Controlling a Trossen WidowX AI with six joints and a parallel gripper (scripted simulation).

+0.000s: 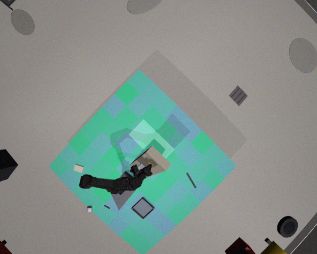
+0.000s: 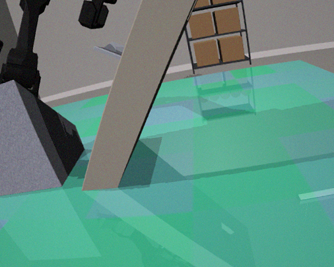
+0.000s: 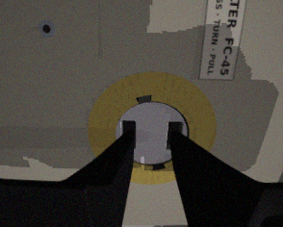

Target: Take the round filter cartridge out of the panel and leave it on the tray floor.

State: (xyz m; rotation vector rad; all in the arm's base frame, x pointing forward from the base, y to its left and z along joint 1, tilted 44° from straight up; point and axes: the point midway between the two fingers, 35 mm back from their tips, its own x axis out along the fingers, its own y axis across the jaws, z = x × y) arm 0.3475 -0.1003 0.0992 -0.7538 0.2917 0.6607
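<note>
The round grey filter cartridge is 10 mm below my gripper tip and 10 mm ahead of it. The rest, counted from my gripper tip: small beige box: 580 mm behind, 420 mm to the left, 280 mm below; then dark-rimmed tray: 420 mm behind, 280 mm to the right, 280 mm below.
</note>
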